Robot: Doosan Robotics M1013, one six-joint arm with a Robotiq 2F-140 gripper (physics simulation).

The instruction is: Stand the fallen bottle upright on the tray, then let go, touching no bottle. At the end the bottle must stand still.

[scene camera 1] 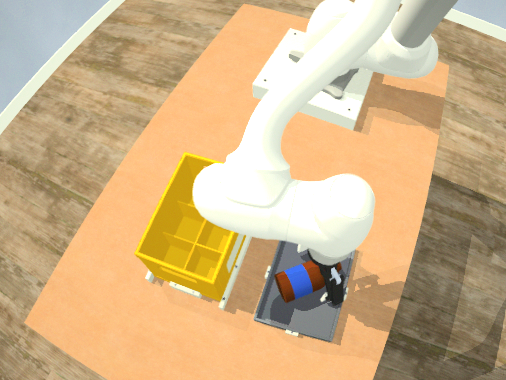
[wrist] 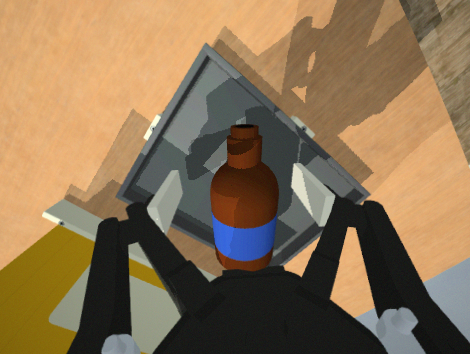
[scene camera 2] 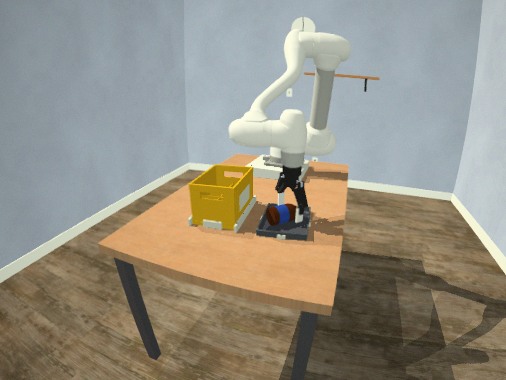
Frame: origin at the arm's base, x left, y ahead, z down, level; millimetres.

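Seen in the pictures: gripper, fingertip midpoint: [scene camera 1: 314, 273] [wrist: 237, 178] [scene camera 2: 289, 214].
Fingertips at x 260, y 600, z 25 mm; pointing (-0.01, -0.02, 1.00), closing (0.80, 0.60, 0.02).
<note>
Pixels of each thing's top centre, then the offset from my fingertips to it.
- brown bottle with a blue label, top centre: [wrist: 247, 219] [scene camera 1: 312, 272] [scene camera 2: 287, 204] dx -5, dy +17, dz -52 mm
- grey tray at its top centre: [wrist: 247, 196] [scene camera 1: 307, 281] [scene camera 2: 285, 217] dx -6, dy +27, dz +1 mm
- yellow divided crate at its top centre: [scene camera 1: 196, 212] [scene camera 2: 223, 174] dx -279, dy +54, dz -148 mm
The brown bottle with a blue label [scene camera 1: 300, 281] [scene camera 2: 283, 214] [wrist: 244, 200] lies on its side at the grey tray [scene camera 1: 320, 320] [scene camera 2: 282, 233] [wrist: 185, 120]. Its base points toward the yellow crate and its neck toward the tray's far side from the crate. In both scene views the gripper partly hides the neck end; the wrist view shows the neck and mouth. My gripper [scene camera 1: 315, 273] [scene camera 2: 290, 207] [wrist: 237, 178] is open, with nothing gripped. In the wrist view its pale pads stand left and right of the bottle's body, with a gap on each side.
The yellow divided crate [scene camera 1: 200, 285] [scene camera 2: 212, 207] [wrist: 30, 280] stands beside the tray, with pale brackets along its base. Small pale clips sit at the tray's edges. The arm passes over part of the crate in scene camera 1's view.
</note>
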